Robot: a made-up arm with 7 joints.
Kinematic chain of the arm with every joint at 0, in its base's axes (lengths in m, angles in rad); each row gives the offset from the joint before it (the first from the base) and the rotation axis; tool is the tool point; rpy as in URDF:
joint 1: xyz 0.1 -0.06 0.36 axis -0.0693 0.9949 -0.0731
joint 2: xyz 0 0.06 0.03 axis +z
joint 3: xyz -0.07 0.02 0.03 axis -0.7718 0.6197 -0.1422
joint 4: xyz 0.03 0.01 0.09 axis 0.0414 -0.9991 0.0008
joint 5: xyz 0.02 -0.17 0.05 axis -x
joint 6: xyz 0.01 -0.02 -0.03 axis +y
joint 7: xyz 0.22 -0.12 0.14 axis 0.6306 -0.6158 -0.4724
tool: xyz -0.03 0 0 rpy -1.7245 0.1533 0.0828
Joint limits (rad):
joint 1: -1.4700..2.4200
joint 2: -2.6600..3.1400
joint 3: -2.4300..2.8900
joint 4: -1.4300..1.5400
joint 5: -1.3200..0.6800
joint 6: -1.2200..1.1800
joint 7: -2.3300..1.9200
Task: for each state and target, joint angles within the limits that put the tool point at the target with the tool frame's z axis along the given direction. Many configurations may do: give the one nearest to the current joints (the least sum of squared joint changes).
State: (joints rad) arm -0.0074 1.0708 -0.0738 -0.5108 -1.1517 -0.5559 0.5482
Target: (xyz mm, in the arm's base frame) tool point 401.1 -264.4 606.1 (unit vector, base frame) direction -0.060 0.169 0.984
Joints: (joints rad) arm 0.3477 0.5449 0.1073 -0.0535 -0.5820 -0.8857 1.2630
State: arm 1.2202 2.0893 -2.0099 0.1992 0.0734 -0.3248 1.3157
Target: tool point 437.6 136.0 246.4 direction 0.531 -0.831 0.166
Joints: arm 0.6092 1.7299 -2.0612 -0.5181 0.6522 -0.3296 1.5818
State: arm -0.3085 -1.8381 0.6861 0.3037 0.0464 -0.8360 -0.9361
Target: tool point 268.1 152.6 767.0 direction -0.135 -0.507 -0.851
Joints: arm 0.3085 -1.7795 0.7052 0.8276 0.4394 -1.2200 -0.3776
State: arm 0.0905 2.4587 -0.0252 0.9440 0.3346 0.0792 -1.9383
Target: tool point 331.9 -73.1 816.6 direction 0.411 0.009 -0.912
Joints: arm -0.0193 2.2650 0.2010 1.2432 0.3960 -0.3506 -2.1986
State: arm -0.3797 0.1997 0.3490 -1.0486 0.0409 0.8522 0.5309
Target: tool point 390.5 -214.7 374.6 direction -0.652 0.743 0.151
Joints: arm 0.1391 0.3011 0.0727 -0.6378 0.0390 0.5000 -0.3400
